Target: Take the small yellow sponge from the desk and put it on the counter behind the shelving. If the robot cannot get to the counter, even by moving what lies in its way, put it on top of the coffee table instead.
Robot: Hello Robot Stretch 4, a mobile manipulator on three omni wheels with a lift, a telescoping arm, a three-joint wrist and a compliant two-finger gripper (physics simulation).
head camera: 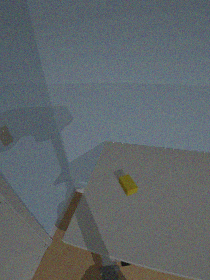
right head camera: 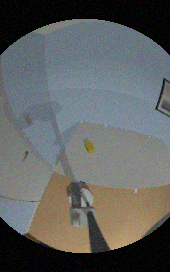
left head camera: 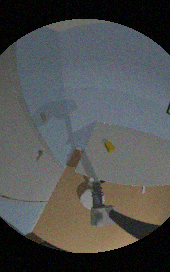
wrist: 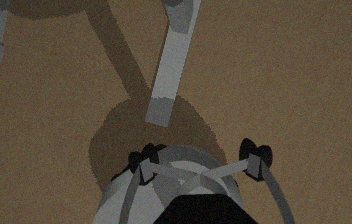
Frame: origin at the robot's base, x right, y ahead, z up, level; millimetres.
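Seen in the pictures: gripper, fingertip midpoint: (wrist: 198, 154); robot's base at its link origin: (right head camera: 81, 197) (left head camera: 91, 197).
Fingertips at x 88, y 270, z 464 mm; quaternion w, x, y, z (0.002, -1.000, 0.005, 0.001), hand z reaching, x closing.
Note:
Offsets run from my fingertips to a thing's middle. "*": to the spot under its first point. Level surfaces: height alone.
The small yellow sponge @[dx +54, dy +248, dz +481 mm] (head camera: 128, 185) (left head camera: 109, 146) (right head camera: 89, 146) lies on the pale desk @[dz +458 mm] (head camera: 165, 225) (left head camera: 140, 162) (right head camera: 125, 167), towards its left end. My gripper (wrist: 198, 154) is open and empty, with its fingers wide apart above the brown floor in the wrist view. The arm's end hangs by the desk's near edge in both side head views, apart from the sponge. In those views the fingers are too small and dark to make out. The counter, the shelving and the coffee table do not show.
A pale door (head camera: 15, 235) (left head camera: 25, 175) (right head camera: 15, 177) with a handle @[* dx -692, dy +159, dz +441 mm] (left head camera: 39, 154) (right head camera: 26, 155) stands left of the desk. A blue wall (head camera: 150, 100) rises behind the desk. A pale bar (wrist: 171, 65) shows over the floor @[dz -492 mm] (wrist: 300, 75) in the wrist view.

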